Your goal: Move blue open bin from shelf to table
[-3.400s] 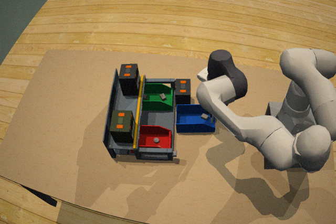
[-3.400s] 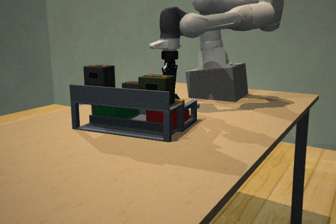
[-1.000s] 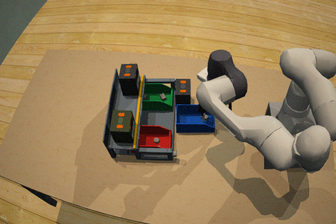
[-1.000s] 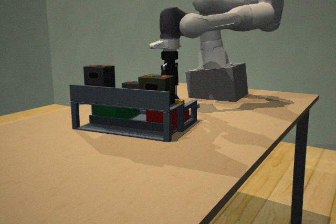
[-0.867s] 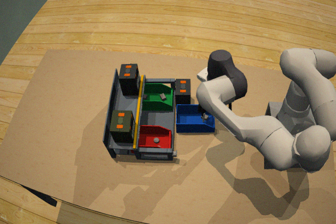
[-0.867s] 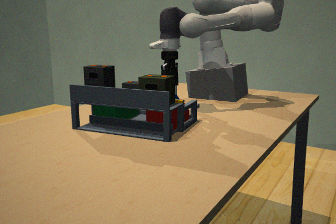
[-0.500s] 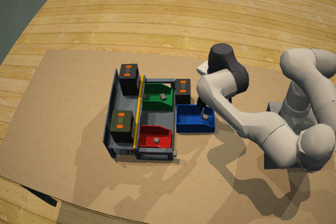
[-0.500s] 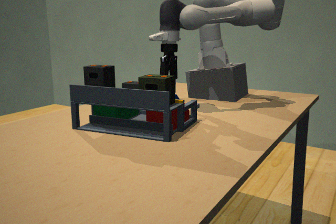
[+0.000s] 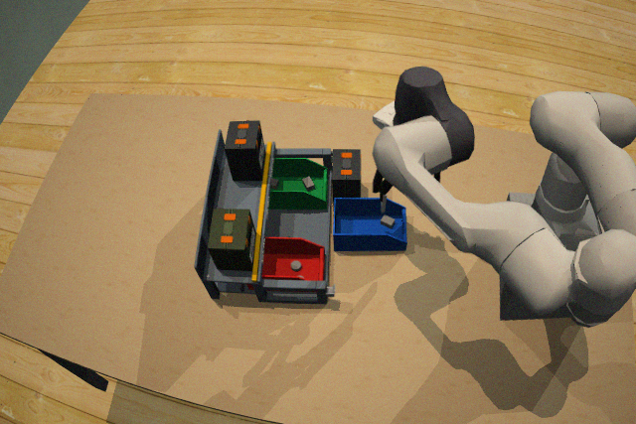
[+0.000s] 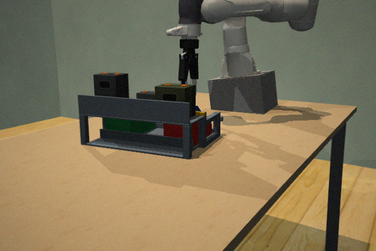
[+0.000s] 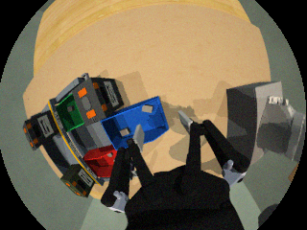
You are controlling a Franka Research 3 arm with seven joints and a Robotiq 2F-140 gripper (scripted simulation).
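Now: the blue open bin 9 cm below my hand, 7 cm ahead of it and 1 cm to the left of it. Also, from my hand: yellow bar: 32 cm ahead, 2 cm to the left, 2 cm below; then red bin: 26 cm ahead, 13 cm to the left, 8 cm below; then green bin: 27 cm ahead, 10 cm to the right, 8 cm below.
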